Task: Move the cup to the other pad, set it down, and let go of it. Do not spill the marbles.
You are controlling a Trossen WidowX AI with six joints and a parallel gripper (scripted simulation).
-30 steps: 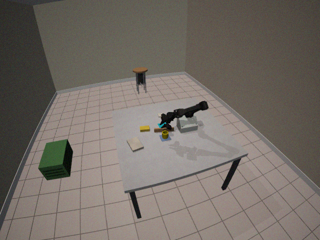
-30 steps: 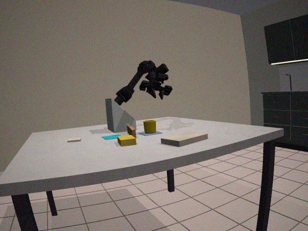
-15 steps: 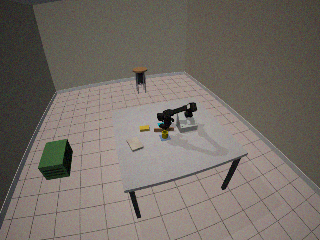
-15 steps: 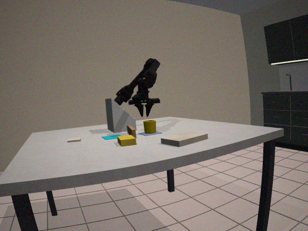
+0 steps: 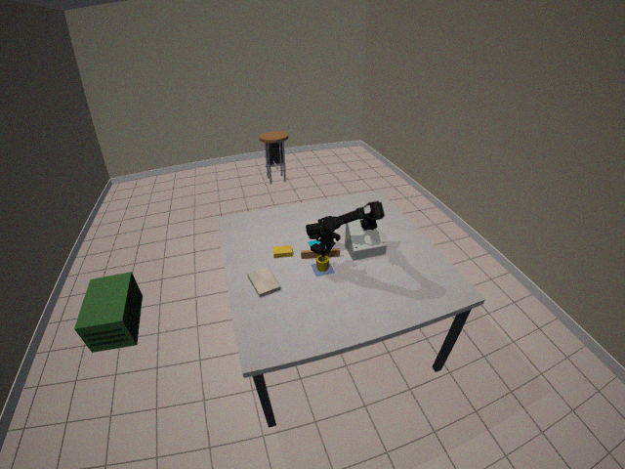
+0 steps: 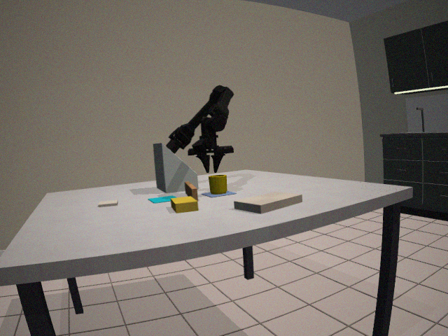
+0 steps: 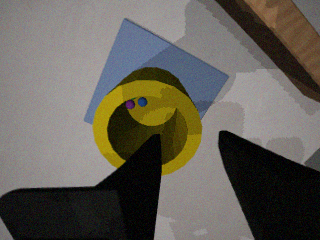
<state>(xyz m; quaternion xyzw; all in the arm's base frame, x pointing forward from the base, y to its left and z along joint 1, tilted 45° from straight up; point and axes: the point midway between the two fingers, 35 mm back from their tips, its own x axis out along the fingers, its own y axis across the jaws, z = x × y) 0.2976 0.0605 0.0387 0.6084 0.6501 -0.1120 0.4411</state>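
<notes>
Now: the yellow cup 50 mm below my gripper tip, 20 mm ahead of it and 10 mm to the left of it. Round my gripper tip: small beige tile (410 mm to the right, 100 mm behind, 80 mm below); brown wooden bar (90 mm to the right, 70 mm below, 10 mm behind); cyan pad (200 mm to the right, 90 mm below, 40 mm behind).
</notes>
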